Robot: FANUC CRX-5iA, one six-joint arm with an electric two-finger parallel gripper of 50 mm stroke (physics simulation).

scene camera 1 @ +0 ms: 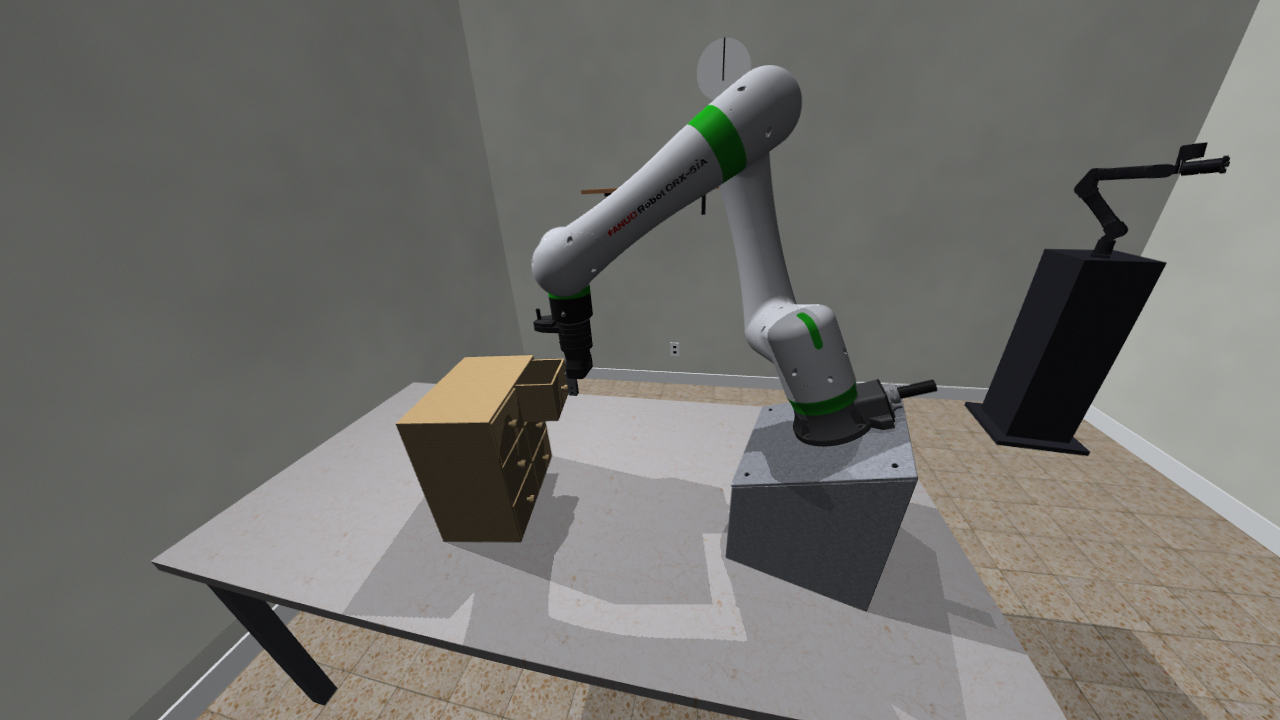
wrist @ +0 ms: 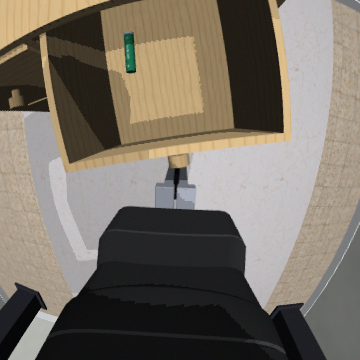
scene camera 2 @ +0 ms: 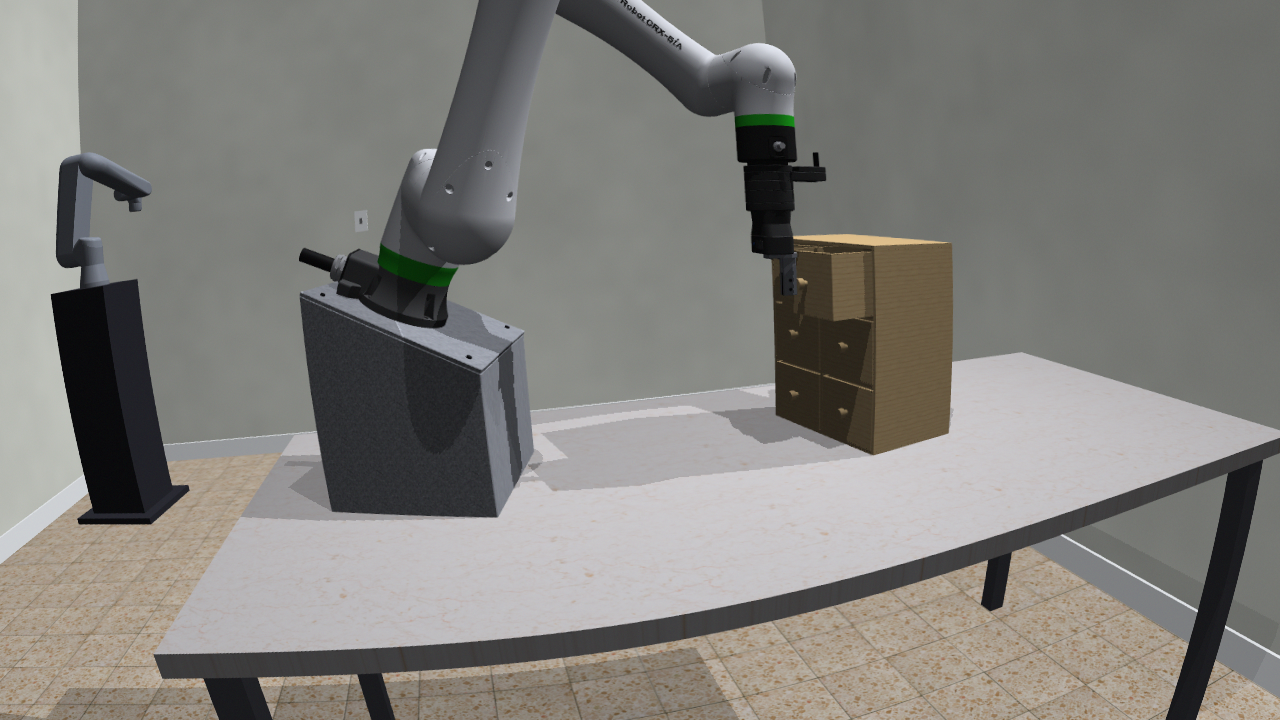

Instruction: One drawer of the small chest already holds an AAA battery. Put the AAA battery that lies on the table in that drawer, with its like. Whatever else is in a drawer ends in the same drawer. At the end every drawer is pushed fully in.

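Note:
The small wooden chest (scene camera 1: 465, 389) (scene camera 2: 913, 349) stands on the table. One top-row drawer (scene camera 1: 539, 400) (scene camera 2: 850, 286) (wrist: 225, 144) is pulled out, the right one in scene camera 2. A green battery (wrist: 130, 52) lies on its floor, towards the chest in the wrist view. No second battery shows in that view; the drawer's far end is cut off and partly under the chest top. My gripper (scene camera 1: 573, 386) (scene camera 2: 789, 277) (wrist: 176, 174) is shut and empty, pointing down just outside the drawer front, at the knob (wrist: 179, 160). Whether it touches the knob, I cannot tell.
The lower drawers look pushed in, with small knobs sticking out. The neighbouring drawer's knob (wrist: 17, 98) shows at the left of the wrist view. The grey robot pedestal (scene camera 1: 814, 528) (scene camera 2: 402, 429) stands on the table (scene camera 1: 644, 447) (scene camera 2: 626, 555) across from the chest.

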